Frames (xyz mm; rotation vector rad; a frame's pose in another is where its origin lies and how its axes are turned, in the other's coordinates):
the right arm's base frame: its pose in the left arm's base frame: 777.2 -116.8 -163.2 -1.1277 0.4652 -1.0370
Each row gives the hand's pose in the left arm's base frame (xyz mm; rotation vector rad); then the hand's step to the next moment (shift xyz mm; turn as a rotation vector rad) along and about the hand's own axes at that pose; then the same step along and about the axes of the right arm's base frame.
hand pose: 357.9 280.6 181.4 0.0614 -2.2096 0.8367
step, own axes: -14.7 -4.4 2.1 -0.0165 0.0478 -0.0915
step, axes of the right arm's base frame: 10.1 11.7 0.5 -0.0465 0.0222 0.0909
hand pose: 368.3 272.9 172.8 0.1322 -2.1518 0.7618
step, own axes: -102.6 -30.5 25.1 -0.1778 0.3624 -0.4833
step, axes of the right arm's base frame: 63.3 89.1 -12.1 -0.3209 0.2383 0.4866
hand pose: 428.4 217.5 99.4 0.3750 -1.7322 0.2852
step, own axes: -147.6 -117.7 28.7 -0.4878 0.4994 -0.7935
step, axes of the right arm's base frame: 85.5 151.0 -79.8 -0.4676 0.5924 0.7399
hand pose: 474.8 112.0 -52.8 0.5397 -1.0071 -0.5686
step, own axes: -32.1 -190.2 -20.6 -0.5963 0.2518 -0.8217
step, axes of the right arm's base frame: 56.0 117.5 -143.8 -0.4531 0.7741 0.5382
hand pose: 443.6 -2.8 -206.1 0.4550 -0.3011 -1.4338
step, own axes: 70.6 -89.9 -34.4 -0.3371 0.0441 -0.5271
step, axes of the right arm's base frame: 22.0 41.9 -109.6 -0.3021 0.5037 0.2200
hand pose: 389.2 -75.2 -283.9 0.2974 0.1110 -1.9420
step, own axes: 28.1 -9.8 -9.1 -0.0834 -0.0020 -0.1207
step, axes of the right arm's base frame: 5.3 6.2 -30.0 -0.0821 0.1112 0.0491
